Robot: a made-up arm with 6 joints. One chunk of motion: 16 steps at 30 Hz.
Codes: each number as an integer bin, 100 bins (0 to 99) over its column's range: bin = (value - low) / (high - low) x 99, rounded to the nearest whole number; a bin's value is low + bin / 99 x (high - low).
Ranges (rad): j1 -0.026..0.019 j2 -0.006..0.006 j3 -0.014..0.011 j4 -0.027..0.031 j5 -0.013..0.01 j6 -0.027..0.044
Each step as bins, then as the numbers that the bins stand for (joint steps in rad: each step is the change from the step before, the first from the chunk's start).
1 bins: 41 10 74 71 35 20
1 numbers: -0.00736 -0.00479 0.00469 0.01460 -0.00487 -0.01266
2 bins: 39 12 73 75 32 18
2 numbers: -0.00827 -0.00455 0.00443 0.01694 -0.00557 -0.01409
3 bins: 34 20 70 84 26 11
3 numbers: -0.01055 -0.00358 0.00368 0.02221 -0.00696 -0.01911
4 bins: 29 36 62 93 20 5
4 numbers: -0.01282 -0.00164 0.00166 0.02748 -0.00835 -0.02341
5 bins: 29 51 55 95 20 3
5 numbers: -0.01282 0.00018 -0.00011 0.02866 -0.00835 -0.02485
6 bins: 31 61 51 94 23 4
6 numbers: -0.01191 0.00139 -0.00112 0.02807 -0.00766 -0.02413
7 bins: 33 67 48 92 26 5
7 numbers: -0.01100 0.00212 -0.00188 0.02690 -0.00696 -0.02341
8 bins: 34 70 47 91 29 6
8 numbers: -0.01055 0.00248 -0.00213 0.02631 -0.00626 -0.02270
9 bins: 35 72 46 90 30 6
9 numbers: -0.01009 0.00273 -0.00238 0.02573 -0.00603 -0.02270
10 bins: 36 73 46 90 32 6
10 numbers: -0.00964 0.00285 -0.00238 0.02573 -0.00557 -0.02270
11 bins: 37 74 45 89 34 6
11 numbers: -0.00918 0.00297 -0.00264 0.02514 -0.00510 -0.02270
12 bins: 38 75 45 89 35 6
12 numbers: -0.00873 0.00309 -0.00264 0.02514 -0.00487 -0.02270
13 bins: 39 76 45 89 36 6
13 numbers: -0.00827 0.00321 -0.00264 0.02514 -0.00464 -0.02270
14 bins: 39 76 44 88 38 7
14 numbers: -0.00827 0.00321 -0.00289 0.02456 -0.00417 -0.02198
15 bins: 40 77 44 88 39 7
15 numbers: -0.00782 0.00333 -0.00289 0.02456 -0.00394 -0.02198
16 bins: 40 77 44 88 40 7
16 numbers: -0.00782 0.00333 -0.00289 0.02456 -0.00371 -0.02198
